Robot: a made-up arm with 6 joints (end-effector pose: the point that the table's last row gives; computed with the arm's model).
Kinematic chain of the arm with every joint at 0, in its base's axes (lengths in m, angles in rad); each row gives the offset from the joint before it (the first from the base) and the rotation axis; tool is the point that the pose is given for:
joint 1: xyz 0 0 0.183 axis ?
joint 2: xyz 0 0.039 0 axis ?
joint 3: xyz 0 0 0.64 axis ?
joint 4: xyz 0 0 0.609 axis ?
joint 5: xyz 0 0 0 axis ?
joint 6: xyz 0 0 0.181 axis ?
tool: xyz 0 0 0
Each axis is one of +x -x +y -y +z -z.
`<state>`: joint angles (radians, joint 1 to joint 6).
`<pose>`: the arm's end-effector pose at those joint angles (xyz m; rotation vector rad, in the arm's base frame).
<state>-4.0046 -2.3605 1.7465 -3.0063 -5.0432 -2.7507</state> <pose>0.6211 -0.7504 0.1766 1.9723 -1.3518 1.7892</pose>
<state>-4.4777 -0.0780 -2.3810 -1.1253 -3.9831 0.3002</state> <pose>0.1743 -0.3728 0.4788 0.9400 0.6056 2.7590</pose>
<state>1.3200 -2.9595 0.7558 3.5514 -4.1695 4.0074</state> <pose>-0.0890 -0.4391 -0.8659 -0.4354 1.9855 0.9697</pose>
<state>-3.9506 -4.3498 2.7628 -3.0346 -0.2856 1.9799</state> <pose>0.0955 -0.1645 -0.0060 1.3729 0.1451 1.0597</pose>
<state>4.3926 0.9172 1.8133 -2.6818 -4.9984 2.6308</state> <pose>-0.3236 -0.8562 0.0293 1.6136 1.0358 -2.0286</pose>
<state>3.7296 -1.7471 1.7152 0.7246 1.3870 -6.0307</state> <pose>0.5175 0.1564 0.7168 1.2807 0.7729 -1.3188</pose>
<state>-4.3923 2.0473 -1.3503 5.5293 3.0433 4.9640</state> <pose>-0.2942 0.8021 0.2100 2.4841 -0.8526 0.5912</pose>
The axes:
joint 1: +z
joint 2: +y
joint 3: +y
joint 4: +z
joint 5: +y
joint 6: +z

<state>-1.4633 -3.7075 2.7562 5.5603 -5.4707 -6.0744</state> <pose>-0.0688 0.1905 0.1489 0.3097 -0.5649 -1.6754</pose>
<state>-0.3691 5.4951 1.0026 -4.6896 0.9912 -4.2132</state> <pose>-0.2171 0.2881 1.3270 -0.8163 -1.1430 -2.5438</pose>
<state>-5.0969 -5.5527 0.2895 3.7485 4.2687 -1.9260</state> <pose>0.2338 0.9303 0.8234 0.3544 -2.6322 -0.3930</pose>
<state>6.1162 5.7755 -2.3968 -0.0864 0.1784 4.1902</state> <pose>-0.5138 0.1233 -0.0153 2.4642 -1.5575 -0.5568</pose>
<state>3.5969 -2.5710 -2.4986 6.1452 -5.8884 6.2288</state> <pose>-0.3513 -0.2047 -0.1488 2.0642 0.6228 -2.0713</pose>
